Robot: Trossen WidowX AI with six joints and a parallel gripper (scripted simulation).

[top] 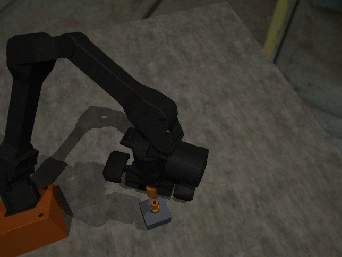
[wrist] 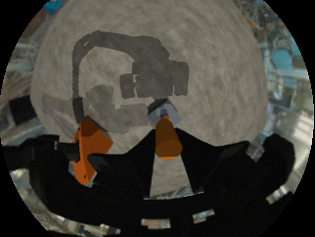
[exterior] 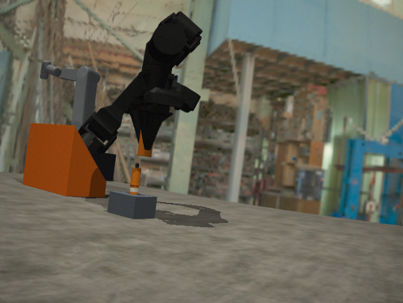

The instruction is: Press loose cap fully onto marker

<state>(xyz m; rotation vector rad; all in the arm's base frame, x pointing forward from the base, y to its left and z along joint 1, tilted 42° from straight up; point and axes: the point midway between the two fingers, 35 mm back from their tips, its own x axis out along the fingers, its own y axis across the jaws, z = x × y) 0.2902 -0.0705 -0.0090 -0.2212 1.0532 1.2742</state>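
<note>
Now: the pale band 70 mm below my gripper tip and 20 mm to the right of it. Also, from my gripper tip: holder block (100 mm below, 20 mm to the right); then orange cap (10 mm above).
</note>
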